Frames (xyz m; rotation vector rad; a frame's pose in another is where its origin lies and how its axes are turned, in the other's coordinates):
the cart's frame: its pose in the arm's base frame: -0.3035 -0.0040 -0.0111 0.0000 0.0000 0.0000
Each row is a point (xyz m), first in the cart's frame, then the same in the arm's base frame.
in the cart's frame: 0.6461 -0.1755 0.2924
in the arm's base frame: 0.3426 -0.1795 0.2813
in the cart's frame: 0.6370 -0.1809 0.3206
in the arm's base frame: 0.3335 -0.1849 0.3095
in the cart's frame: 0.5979 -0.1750 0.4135
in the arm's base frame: 0.2944 -0.1790 0.4024
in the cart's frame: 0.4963 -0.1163 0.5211
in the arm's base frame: 0.1928 -0.1203 0.5100
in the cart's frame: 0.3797 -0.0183 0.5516
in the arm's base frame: 0.0762 -0.0223 0.5405
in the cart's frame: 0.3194 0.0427 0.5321
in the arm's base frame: 0.0159 0.0387 0.5210
